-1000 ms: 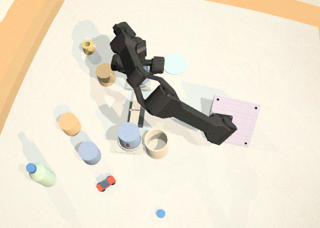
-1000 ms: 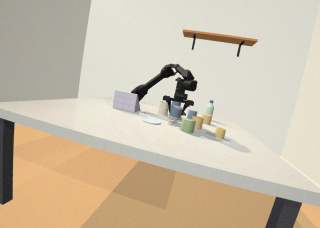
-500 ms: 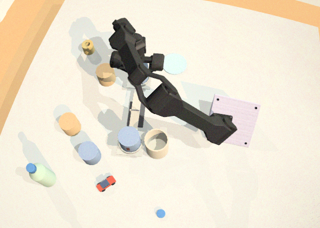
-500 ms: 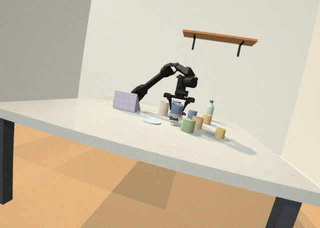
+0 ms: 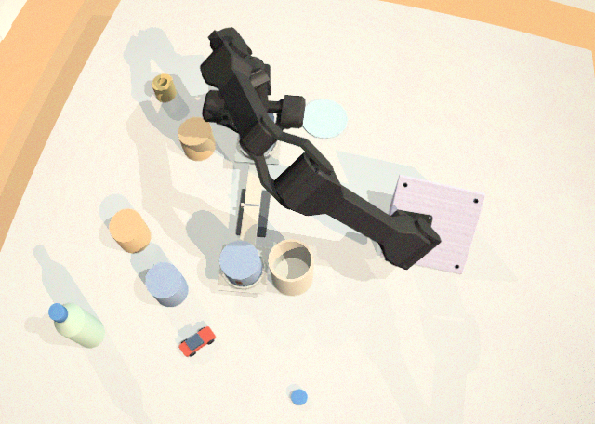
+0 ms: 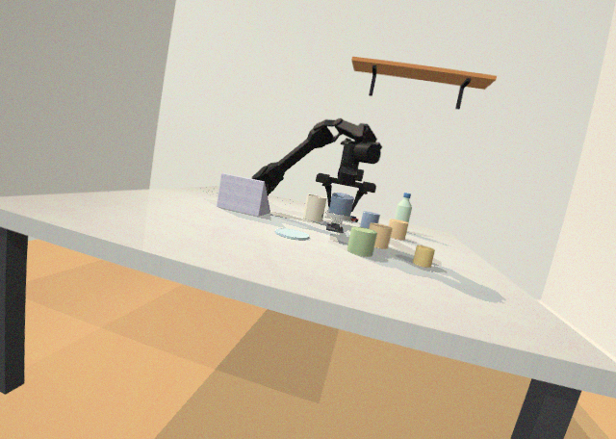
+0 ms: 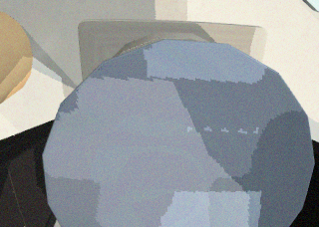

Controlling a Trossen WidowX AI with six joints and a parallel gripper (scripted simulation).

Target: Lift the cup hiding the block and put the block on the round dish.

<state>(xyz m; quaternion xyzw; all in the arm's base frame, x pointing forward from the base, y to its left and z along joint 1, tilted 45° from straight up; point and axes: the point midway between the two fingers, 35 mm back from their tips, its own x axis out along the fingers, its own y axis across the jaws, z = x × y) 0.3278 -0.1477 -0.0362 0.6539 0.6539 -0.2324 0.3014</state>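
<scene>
Now: gripper tip 10 mm to the right of the pale green block and 10 mm above it. The rest, counted from my gripper tip: balance (20 mm behind, 130 mm to the left, 50 mm below); then round pale dish (120 mm behind, 110 mm to the right, 90 mm below); then green cylinder (90 mm ahead, 130 mm to the right, 50 mm below).
</scene>
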